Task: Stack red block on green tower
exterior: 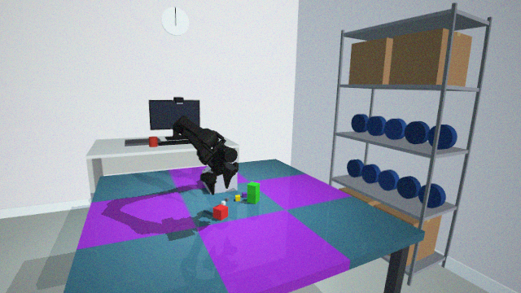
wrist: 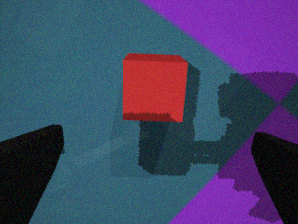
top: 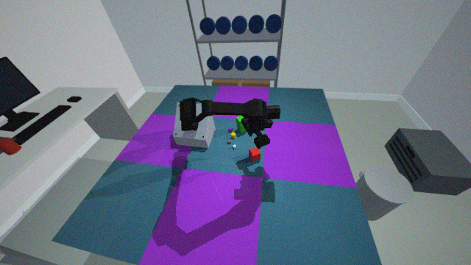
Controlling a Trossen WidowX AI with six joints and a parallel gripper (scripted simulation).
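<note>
My gripper tip is 100 mm above the red block. Also, from my gripper tip: small yellow block (160 mm behind, 120 mm to the left, 110 mm below); white block (130 mm behind, 110 mm below, 40 mm to the left); grey block (170 mm behind, 120 mm below, 70 mm to the left).
</note>
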